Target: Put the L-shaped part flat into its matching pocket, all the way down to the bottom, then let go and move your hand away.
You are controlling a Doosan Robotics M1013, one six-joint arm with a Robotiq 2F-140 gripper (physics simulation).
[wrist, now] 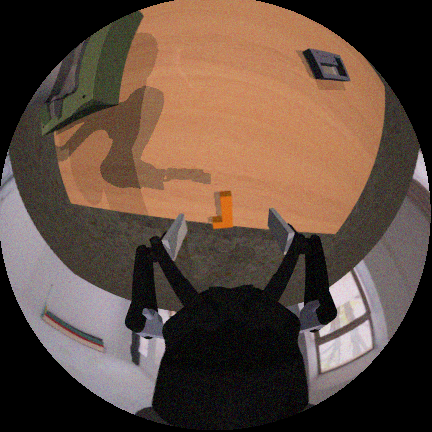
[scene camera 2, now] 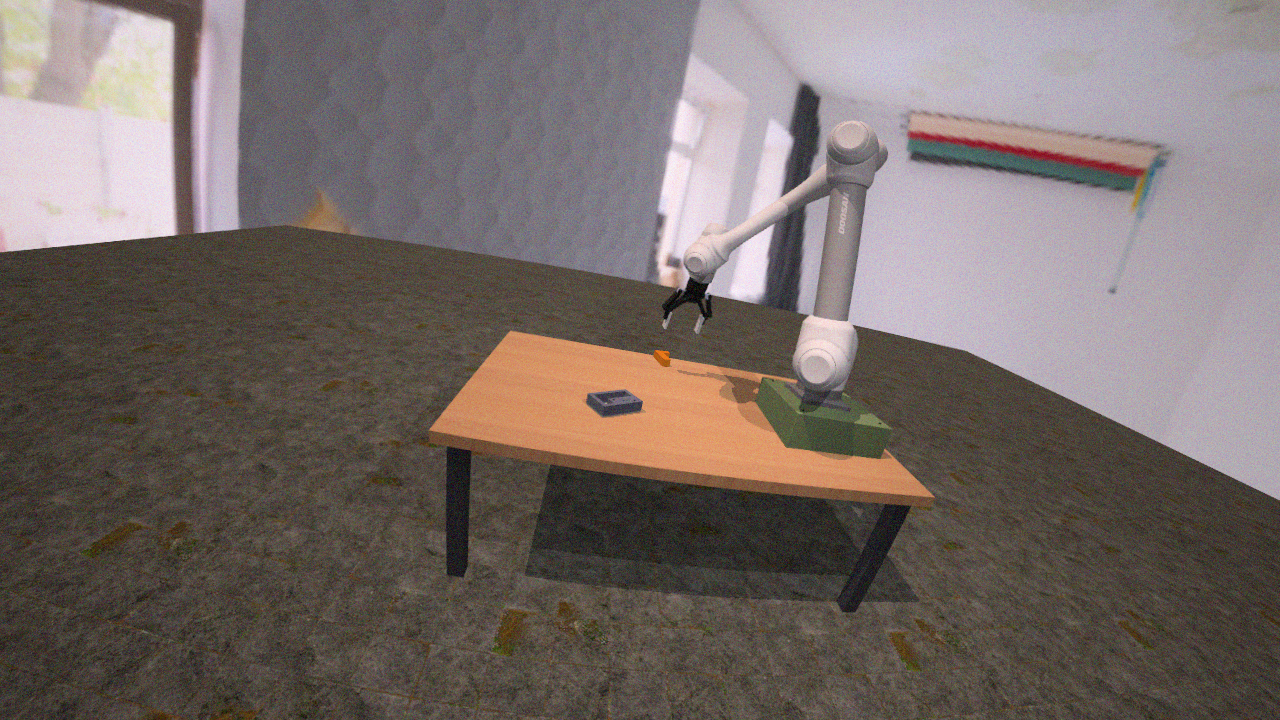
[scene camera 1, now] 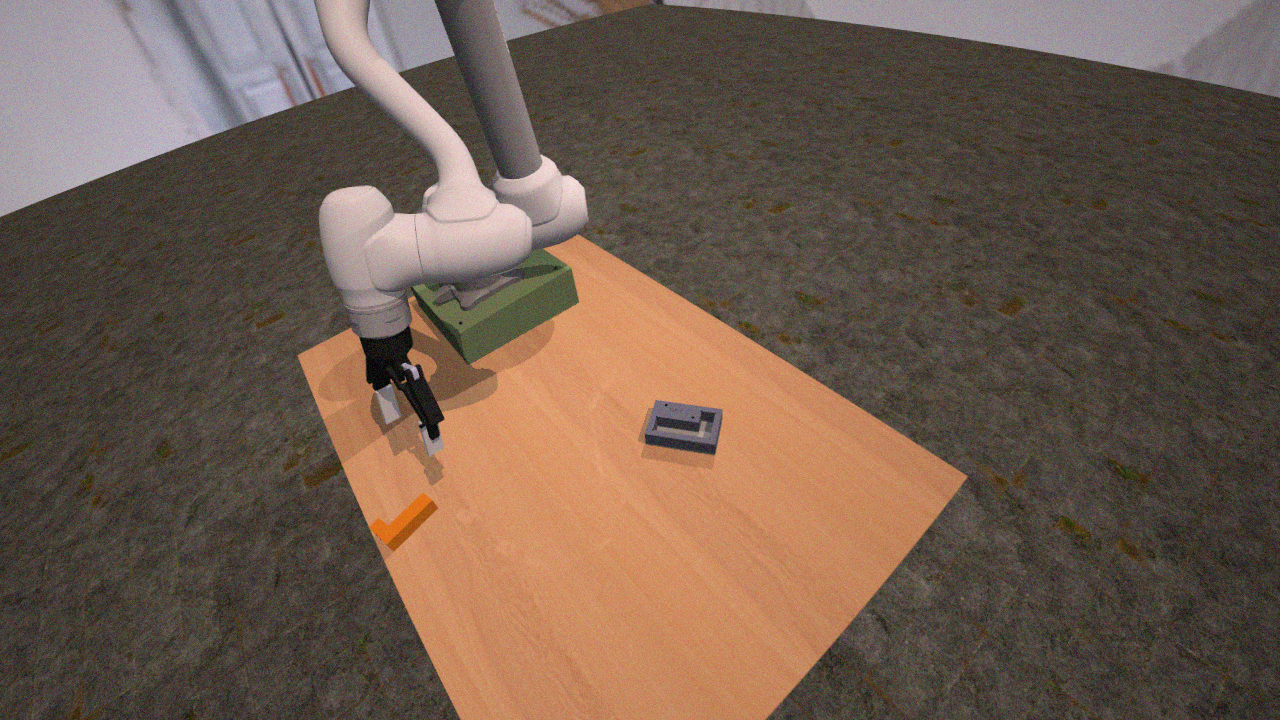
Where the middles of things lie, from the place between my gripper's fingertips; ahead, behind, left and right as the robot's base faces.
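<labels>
Grey pocket block (wrist: 325,65): 150 mm below my hand, 230 mm ahead of it, 430 mm to the left of it. Orange L-shaped part (scene camera 1: 393,535): 30 mm ahead of my hand, 100 mm to the right of it, 160 mm below it.
</labels>
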